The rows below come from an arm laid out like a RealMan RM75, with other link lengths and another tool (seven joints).
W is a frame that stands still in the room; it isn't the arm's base.
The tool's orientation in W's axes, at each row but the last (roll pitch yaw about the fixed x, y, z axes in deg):
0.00 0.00 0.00
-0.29 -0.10 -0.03
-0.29 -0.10 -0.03
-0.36 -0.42 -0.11
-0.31 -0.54 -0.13
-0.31 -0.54 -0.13
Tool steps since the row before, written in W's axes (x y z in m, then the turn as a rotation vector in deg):
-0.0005 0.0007 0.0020 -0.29 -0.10 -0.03
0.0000 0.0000 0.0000 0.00 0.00 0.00
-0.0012 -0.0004 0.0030 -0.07 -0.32 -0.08
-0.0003 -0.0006 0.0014 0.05 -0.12 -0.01
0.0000 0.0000 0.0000 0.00 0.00 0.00
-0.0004 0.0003 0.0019 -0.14 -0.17 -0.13
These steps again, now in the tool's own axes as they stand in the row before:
-0.0005 0.0007 0.0020 -0.29 -0.10 -0.03
0.0000 0.0000 0.0000 0.00 0.00 0.00
-0.0012 -0.0004 0.0030 -0.07 -0.32 -0.08
-0.0003 -0.0006 0.0014 0.05 -0.12 -0.01
0.0000 0.0000 0.0000 0.00 0.00 0.00
-0.0004 0.0003 0.0019 -0.14 -0.17 -0.13

